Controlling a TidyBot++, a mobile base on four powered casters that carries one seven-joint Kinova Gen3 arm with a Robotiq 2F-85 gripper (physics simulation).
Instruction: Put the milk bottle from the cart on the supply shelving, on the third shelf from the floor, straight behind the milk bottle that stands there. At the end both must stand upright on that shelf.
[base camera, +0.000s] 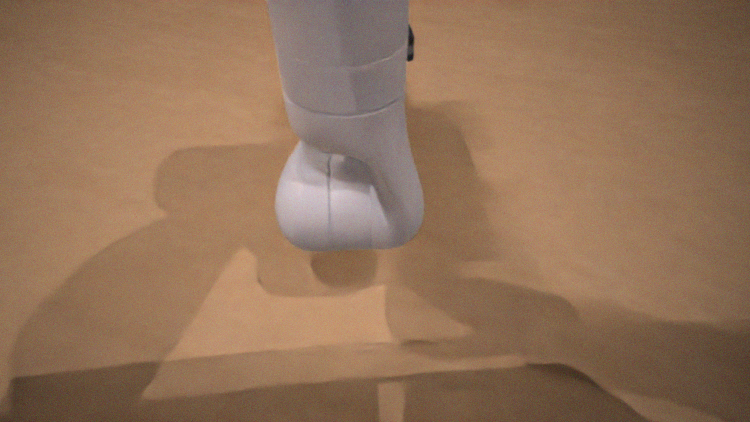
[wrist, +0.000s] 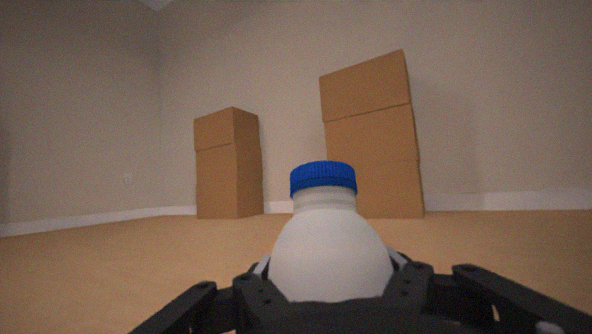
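A white milk bottle with a blue cap stands out in front of the wrist camera, its cap up. My gripper is shut on this bottle, with a dark finger on each side of its body; the fingertips and the bottle's lower part are hidden. The base camera view shows part of my white arm, and the gripper does not show there. The supply shelving, the cart and the other milk bottle do not show in either view.
In the wrist view a stack of cardboard boxes stands near the back wall, and a lower stack stands to its left. Walls with a white baseboard close off the room. Shadows fall on the tan floor in the base camera view.
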